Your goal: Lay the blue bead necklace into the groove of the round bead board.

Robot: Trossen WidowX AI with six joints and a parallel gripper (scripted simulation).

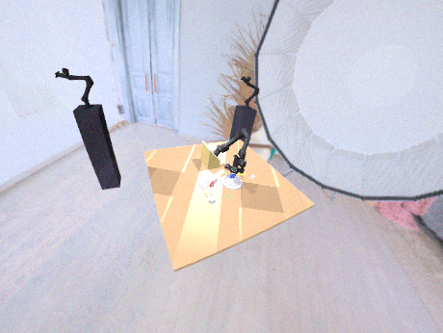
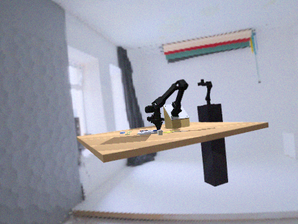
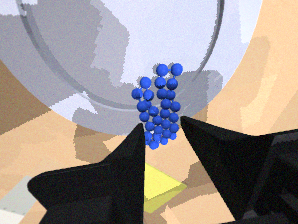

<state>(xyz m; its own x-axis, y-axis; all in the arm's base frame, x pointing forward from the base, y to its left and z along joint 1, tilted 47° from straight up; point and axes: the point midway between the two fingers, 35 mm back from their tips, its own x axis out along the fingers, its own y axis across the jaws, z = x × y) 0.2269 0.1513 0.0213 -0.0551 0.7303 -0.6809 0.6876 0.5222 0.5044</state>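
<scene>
The round bead board is 7 cm ahead of my gripper tip, 5 cm to the right of it and 1 cm below it. From my gripper tip the other things lie so: yellow flat piece 11 cm to the left, 6 cm behind, 2 cm below; grey-white stick 18 cm to the left, 10 cm behind, 1 cm below; white cylinder 19 cm to the left, 7 cm ahead.
</scene>
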